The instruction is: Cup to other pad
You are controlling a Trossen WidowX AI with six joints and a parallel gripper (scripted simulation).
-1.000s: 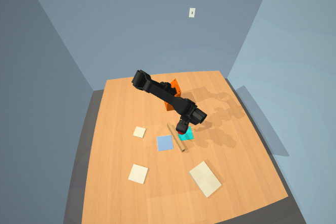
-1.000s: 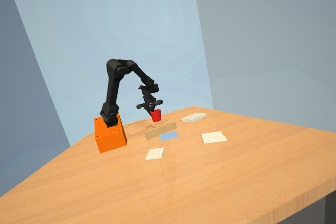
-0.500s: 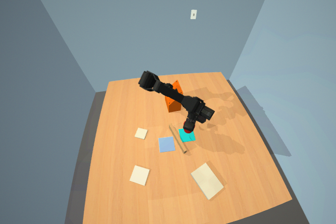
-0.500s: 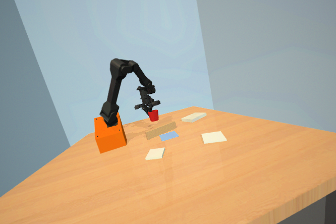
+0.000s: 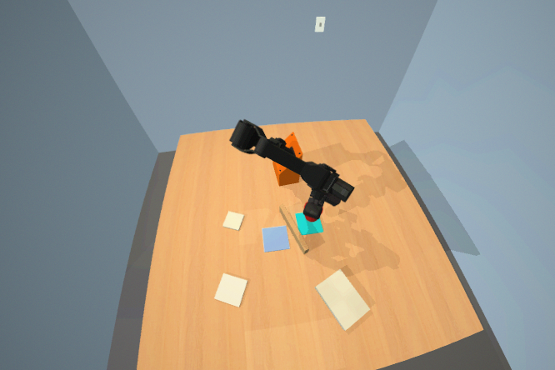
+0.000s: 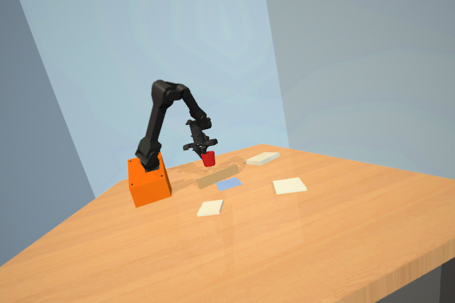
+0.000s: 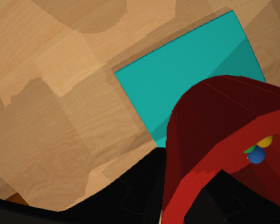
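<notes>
Now: gripper tip 4 cm short of the low wooden wall, 10 cm to the left of it and 9 cm above it. Also, from my gripper tip: red cup (2 cm ahead, 2 cm to the right); blue pad (6 cm ahead, 18 cm to the right, 11 cm below).
</notes>
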